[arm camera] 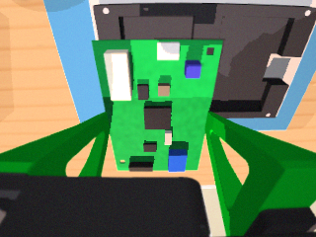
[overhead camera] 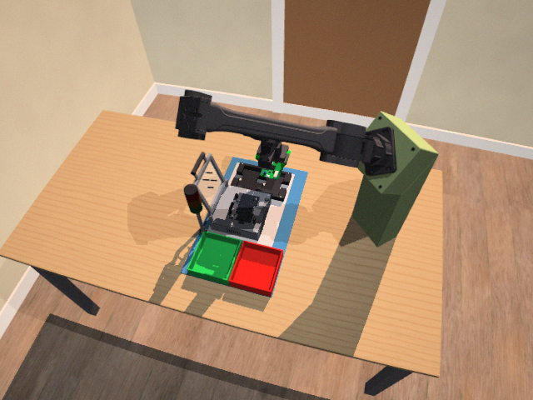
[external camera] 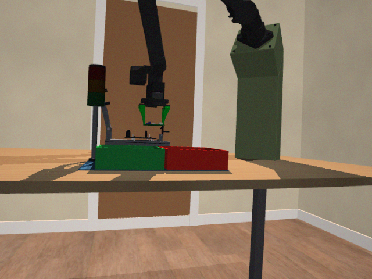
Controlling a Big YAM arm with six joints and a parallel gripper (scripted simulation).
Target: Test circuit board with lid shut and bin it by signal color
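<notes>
My hand is right at the green circuit board. The rest, counted from my hand: latch hook 23 cm to the left, 4 cm below, 4 cm behind; tester plate 19 cm to the left, 5 cm below, 3 cm ahead; tester lid 20 cm to the left, 15 cm ahead, 6 cm above.
</notes>
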